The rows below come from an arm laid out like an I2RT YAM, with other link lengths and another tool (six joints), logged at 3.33 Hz.
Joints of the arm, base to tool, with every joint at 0 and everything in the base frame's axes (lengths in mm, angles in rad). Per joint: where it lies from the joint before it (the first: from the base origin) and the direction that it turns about. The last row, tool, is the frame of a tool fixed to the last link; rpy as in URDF.
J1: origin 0 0 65.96 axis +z
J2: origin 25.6 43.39 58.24 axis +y
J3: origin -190.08 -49.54 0 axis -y
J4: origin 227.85 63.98 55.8 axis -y
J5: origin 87.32 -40 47.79 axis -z
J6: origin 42.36 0 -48.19 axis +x
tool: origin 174 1 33 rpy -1.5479 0.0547 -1.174
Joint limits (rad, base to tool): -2.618..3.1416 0..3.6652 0..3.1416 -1.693..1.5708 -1.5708..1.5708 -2.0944..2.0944
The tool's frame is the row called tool.
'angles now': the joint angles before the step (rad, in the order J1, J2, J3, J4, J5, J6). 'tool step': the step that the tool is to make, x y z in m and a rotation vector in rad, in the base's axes. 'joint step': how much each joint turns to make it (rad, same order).
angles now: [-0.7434, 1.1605, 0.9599, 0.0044, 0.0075, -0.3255]
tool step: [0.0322, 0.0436, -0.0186, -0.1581, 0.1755, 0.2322]
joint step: [0.0293, 0.0210, 0.0048, -0.0280, -0.1483, -0.2734]
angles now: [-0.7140, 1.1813, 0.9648, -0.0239, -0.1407, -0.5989]
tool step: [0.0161, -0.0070, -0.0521, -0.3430, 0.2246, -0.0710]
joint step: [0.1092, 0.1214, -0.1322, 0.2844, 0.2683, -0.3579]
